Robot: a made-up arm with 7 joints. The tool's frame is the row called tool. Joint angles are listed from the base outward. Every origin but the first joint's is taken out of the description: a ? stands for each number. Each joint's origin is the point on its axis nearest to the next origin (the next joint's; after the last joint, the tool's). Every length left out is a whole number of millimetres.
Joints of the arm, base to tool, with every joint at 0 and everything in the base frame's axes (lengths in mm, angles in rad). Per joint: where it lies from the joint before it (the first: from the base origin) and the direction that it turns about. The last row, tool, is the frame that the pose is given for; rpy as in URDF.
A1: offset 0 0 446 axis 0 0 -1
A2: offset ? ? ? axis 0 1 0
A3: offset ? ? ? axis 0 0 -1
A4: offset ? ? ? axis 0 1 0
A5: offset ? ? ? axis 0 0 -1
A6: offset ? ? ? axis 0 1 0
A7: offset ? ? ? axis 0 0 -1
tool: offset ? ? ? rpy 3.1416 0 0
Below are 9 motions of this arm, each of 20 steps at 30 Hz.
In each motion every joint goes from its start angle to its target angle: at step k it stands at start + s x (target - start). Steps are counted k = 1, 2, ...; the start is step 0. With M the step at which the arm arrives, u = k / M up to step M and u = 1 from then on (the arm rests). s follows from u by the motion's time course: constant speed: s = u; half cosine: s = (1 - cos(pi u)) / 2; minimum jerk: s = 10 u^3 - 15 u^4 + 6 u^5.
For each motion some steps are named. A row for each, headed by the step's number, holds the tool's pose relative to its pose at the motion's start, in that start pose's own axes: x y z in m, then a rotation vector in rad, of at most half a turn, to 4 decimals.
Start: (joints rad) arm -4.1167 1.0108 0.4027 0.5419 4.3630 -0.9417 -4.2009
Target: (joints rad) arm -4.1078 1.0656 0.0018 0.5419 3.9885 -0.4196 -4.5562
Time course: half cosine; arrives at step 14
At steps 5, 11, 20:
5: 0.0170 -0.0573 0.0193 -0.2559 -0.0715 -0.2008
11: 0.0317 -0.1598 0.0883 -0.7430 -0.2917 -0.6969
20: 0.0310 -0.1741 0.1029 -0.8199 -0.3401 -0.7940

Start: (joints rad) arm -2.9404 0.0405 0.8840 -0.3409 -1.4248 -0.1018 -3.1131
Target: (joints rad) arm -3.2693 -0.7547 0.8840 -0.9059 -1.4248 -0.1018 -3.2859
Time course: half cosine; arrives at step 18
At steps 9, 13, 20:
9: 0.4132 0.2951 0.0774 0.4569 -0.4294 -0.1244
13: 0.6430 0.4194 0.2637 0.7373 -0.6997 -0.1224
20: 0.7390 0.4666 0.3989 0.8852 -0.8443 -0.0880

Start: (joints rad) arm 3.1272 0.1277 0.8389 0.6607 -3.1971 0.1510 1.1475
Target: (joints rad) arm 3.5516 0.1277 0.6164 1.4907 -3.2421 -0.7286 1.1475
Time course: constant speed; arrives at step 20
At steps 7, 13, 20:
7: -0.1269 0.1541 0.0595 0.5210 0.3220 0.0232
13: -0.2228 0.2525 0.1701 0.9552 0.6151 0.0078
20: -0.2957 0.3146 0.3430 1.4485 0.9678 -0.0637

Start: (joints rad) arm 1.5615 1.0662 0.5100 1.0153 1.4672 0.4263 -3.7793
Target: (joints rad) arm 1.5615 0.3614 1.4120 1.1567 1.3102 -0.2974 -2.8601
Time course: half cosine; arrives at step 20
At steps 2, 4, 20:
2: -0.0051 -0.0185 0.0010 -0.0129 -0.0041 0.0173
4: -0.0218 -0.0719 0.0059 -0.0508 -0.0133 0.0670
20: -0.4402 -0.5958 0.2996 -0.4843 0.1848 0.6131

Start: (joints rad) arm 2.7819 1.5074 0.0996 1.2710 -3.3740 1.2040 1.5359
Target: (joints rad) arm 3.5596 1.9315 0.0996 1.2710 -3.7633 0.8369 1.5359
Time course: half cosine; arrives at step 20
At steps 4, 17, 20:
4: -0.0648 0.0339 0.0123 0.0715 0.1110 -0.0063
17: -0.4556 0.2937 0.3736 0.6552 1.0912 -0.2973
20: -0.4639 0.3071 0.4058 0.6879 1.1520 -0.3305

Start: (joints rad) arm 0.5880 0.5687 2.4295 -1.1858 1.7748 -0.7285 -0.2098
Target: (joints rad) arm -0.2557 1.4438 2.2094 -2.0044 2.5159 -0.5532 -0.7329
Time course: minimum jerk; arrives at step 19
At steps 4, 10, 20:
4: 0.0340 0.0744 -0.0003 0.0868 -0.0713 0.0446
10: 0.1677 0.5737 0.2523 0.7398 -0.6676 0.3802
20: 0.0013 0.7916 0.6590 1.4403 -1.2208 0.6916

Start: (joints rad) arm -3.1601 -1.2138 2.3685 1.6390 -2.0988 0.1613 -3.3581
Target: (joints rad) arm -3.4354 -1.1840 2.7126 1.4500 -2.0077 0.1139 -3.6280
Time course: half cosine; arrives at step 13
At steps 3, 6, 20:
3: 0.0037 0.0049 -0.0089 0.0211 -0.0278 0.0047
6: 0.0088 0.0172 -0.0286 0.0782 -0.0896 0.0230
20: 0.0014 0.0370 -0.0554 0.1917 -0.1687 0.0775

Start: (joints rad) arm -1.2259 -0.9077 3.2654 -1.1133 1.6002 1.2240 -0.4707
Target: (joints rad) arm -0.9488 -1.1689 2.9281 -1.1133 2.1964 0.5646 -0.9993
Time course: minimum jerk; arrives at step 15
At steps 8, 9, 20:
8: 0.1050 -0.0189 -0.0738 0.0637 0.3498 0.0631
9: 0.1302 -0.0207 -0.0908 0.0515 0.4149 0.0951
20: 0.2030 -0.0201 -0.1383 -0.0201 0.5507 0.2067

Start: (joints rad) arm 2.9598 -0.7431 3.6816 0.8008 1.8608 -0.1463 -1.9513
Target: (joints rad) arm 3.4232 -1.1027 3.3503 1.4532 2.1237 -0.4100 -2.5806
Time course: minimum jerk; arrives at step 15
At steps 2, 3, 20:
2: 0.0147 0.0027 -0.0035 -0.0013 -0.0236 -0.0113
3: 0.0446 0.0081 -0.0096 -0.0032 -0.0712 -0.0347
20: 0.6826 0.0675 0.1744 0.1593 -1.2238 -0.8255

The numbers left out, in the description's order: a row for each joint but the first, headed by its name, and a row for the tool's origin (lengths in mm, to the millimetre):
A2: 0 -16 0
A3: 0 0 500
A4: 0 -17 0
A5: 0 0 414
A6: 0 0 0
A7: 0 0 127
tool: 0 0 0

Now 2 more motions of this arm.
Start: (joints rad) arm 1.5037 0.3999 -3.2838 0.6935 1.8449 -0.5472 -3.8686
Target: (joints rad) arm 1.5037 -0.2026 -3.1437 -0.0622 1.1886 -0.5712 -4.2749
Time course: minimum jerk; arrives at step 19
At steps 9, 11, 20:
9: -0.0904 0.0117 -0.0464 -0.1694 -0.1002 -0.3677
11: -0.1235 0.0275 -0.0592 -0.2272 -0.1649 -0.5155
20: -0.1710 0.0715 -0.0713 -0.2991 -0.3134 -0.7739

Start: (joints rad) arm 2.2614 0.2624 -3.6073 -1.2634 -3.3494 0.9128 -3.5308
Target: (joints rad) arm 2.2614 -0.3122 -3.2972 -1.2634 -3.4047 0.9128 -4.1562
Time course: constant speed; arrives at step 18
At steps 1, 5, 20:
1: 0.0007 0.0040 0.0202 -0.0026 -0.0344 -0.0299
5: -0.0025 0.0190 0.1030 0.0038 -0.1732 -0.1520
20: -0.0866 0.0489 0.3801 0.2119 -0.6013 -0.5572

